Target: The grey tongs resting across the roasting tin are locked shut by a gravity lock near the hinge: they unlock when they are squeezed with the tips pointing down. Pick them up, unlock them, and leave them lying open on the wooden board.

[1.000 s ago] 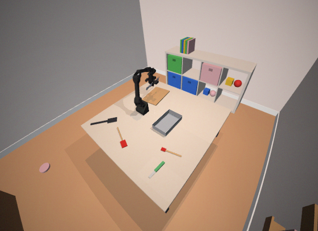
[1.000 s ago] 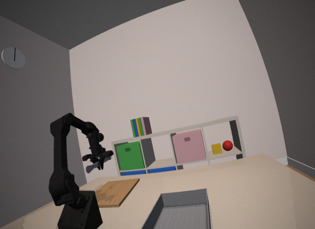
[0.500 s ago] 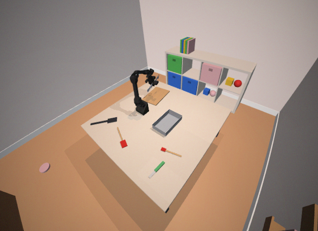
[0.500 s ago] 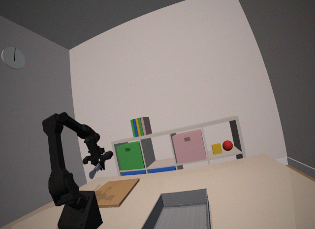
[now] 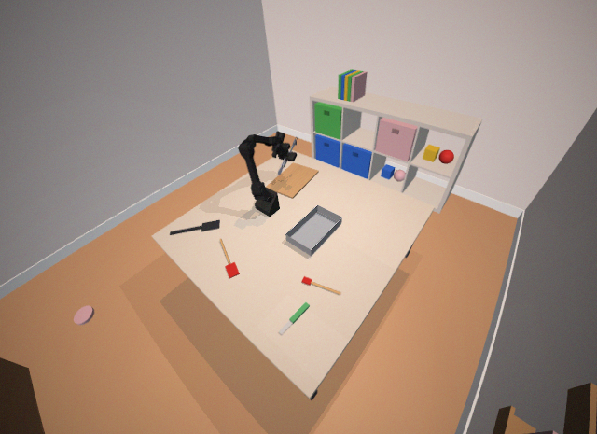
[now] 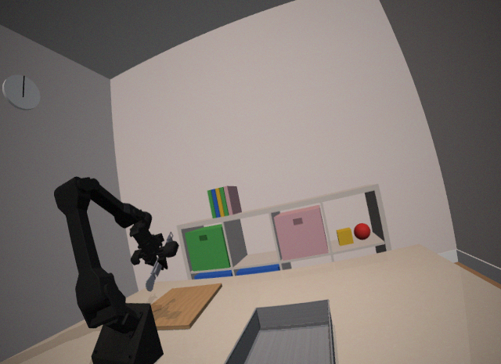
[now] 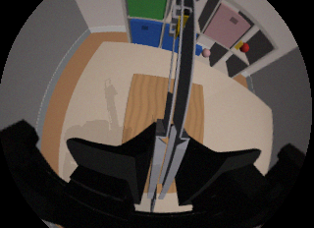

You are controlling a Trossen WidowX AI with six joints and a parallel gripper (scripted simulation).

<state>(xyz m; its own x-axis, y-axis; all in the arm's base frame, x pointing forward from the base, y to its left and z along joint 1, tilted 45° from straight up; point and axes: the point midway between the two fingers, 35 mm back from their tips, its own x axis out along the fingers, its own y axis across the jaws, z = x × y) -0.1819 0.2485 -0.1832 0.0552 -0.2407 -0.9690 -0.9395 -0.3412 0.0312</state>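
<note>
Now: the wooden board 13 cm below my gripper tip, 4 cm ahead of it and 1 cm to the right of it. Round my gripper tip: black spatula (77 cm to the right, 14 cm below, 1 cm behind); then grey roasting tin (53 cm ahead, 26 cm to the right, 11 cm below).
</note>
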